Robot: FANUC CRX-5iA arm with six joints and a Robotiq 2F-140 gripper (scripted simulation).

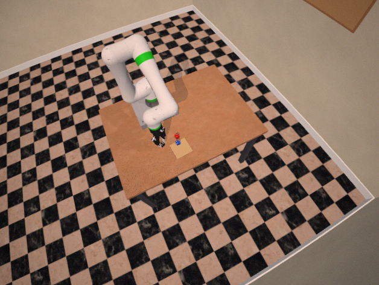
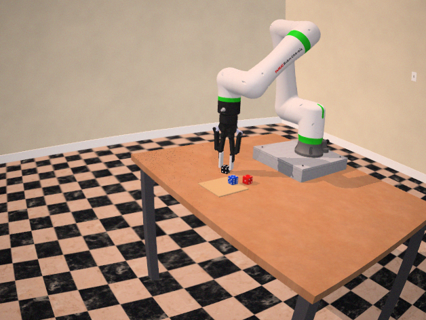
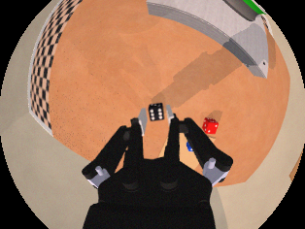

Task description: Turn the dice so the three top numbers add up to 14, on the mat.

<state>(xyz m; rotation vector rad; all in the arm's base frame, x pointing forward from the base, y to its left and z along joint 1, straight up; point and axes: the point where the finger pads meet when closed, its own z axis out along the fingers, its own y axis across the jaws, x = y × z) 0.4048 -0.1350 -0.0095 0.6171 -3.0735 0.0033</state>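
Now: the black die 40 mm below my hand. Round my hand: blue die (60 mm ahead, 110 mm to the left, 30 mm below); tan mat (100 mm ahead, 110 mm to the left, 50 mm below); red die (140 mm to the left, 40 mm below).
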